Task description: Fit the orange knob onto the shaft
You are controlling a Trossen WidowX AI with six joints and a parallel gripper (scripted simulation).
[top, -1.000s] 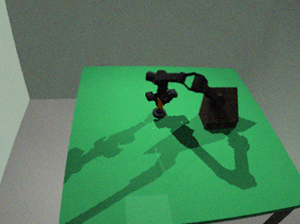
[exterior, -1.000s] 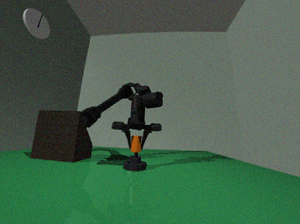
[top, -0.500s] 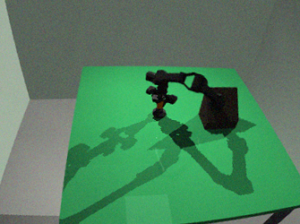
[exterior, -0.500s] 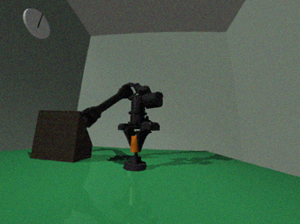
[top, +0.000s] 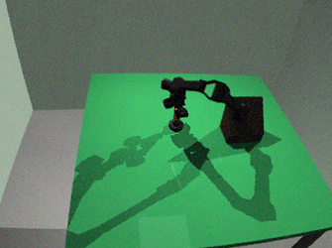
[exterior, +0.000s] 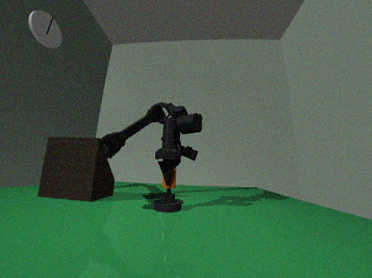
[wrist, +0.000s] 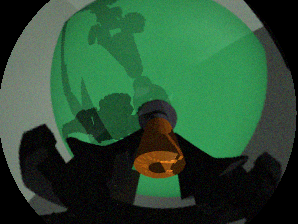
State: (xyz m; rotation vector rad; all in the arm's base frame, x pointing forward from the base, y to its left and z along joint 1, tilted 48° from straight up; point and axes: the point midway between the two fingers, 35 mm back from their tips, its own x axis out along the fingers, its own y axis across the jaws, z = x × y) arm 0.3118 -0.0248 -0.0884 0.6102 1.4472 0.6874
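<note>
Now: gripper tip 20 mm below the orange knob. From my gripper tip the other things lie so: dark round pedestal: 40 mm below.
</note>
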